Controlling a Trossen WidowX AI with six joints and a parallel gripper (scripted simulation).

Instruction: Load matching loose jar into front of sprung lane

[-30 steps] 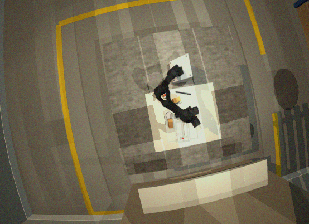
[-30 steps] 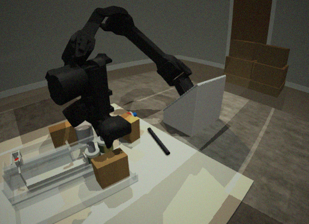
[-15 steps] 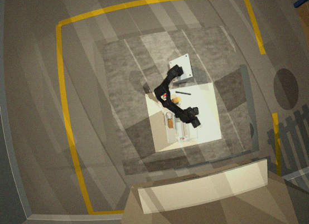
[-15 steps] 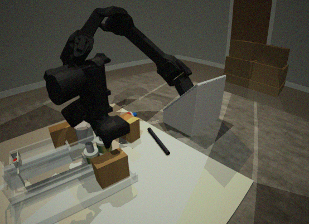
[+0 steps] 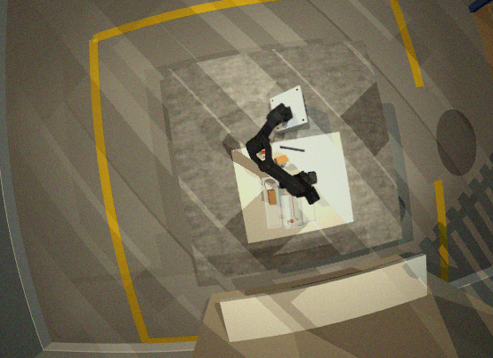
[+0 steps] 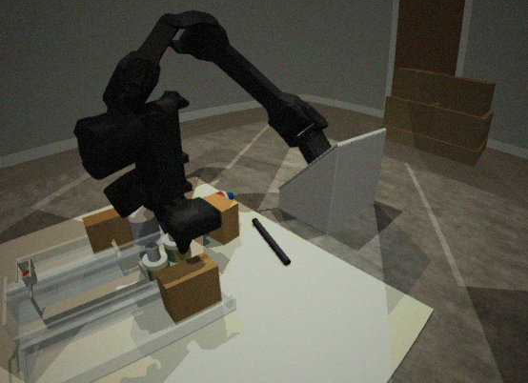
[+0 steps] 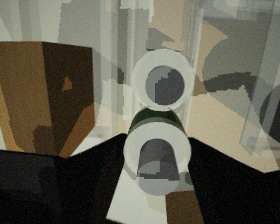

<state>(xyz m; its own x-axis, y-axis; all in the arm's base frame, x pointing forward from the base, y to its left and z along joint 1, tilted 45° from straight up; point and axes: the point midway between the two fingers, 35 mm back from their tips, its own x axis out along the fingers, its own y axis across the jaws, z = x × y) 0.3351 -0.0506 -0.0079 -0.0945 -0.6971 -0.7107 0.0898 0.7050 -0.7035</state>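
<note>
Right now my gripper tip is 13 cm to the left of the grey cylinder and 3 cm above it. Also, from my gripper tip: clear pusher rack 15 cm ahead, 4 cm to the right, 4 cm below; red mark 22 cm ahead, 6 cm to the right, 2 cm above; black rod 16 cm behind, 5 cm below, 4 cm to the left.
</note>
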